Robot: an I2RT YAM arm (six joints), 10 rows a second.
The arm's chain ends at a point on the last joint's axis. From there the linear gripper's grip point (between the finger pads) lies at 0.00 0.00 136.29 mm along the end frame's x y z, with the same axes.
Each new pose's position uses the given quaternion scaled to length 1; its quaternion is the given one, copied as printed.
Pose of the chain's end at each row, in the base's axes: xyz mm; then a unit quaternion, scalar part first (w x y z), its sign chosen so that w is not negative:
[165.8 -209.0 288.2 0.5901 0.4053 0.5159 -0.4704]
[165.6 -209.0 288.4 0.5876 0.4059 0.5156 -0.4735]
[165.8 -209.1 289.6 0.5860 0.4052 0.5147 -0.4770]
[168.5 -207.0 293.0 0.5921 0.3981 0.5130 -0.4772]
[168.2 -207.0 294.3 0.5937 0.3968 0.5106 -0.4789]
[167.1 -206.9 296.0 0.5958 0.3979 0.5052 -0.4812]
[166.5 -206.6 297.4 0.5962 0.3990 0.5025 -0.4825]
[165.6 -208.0 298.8 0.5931 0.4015 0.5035 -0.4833]
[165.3 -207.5 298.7 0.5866 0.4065 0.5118 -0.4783]
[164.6 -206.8 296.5 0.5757 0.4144 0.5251 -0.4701]
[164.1 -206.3 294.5 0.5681 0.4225 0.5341 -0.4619]
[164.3 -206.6 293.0 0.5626 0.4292 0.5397 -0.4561]
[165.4 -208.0 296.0 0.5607 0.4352 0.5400 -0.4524]
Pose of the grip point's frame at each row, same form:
[196.8 -340.4 307.2 0.5901 0.4053 0.5159 -0.4704]
[195.8 -340.5 307.3 0.5876 0.4059 0.5156 -0.4735]
[195.3 -340.7 308.9 0.5860 0.4052 0.5147 -0.4770]
[199.5 -338.0 314.4 0.5921 0.3981 0.5130 -0.4772]
[199.0 -337.9 316.6 0.5937 0.3968 0.5106 -0.4789]
[197.0 -337.8 319.6 0.5958 0.3979 0.5052 -0.4812]
[195.7 -337.5 321.5 0.5962 0.3990 0.5025 -0.4825]
[194.1 -339.2 322.1 0.5931 0.4015 0.5035 -0.4833]
[194.1 -339.2 318.6 0.5866 0.4065 0.5118 -0.4783]
[193.9 -339.1 310.8 0.5757 0.4144 0.5251 -0.4701]
[193.6 -339.0 304.4 0.5681 0.4225 0.5341 -0.4619]
[193.7 -339.5 299.7 0.5626 0.4292 0.5397 -0.4561]
[194.3 -341.1 301.2 0.5607 0.4352 0.5400 -0.4524]

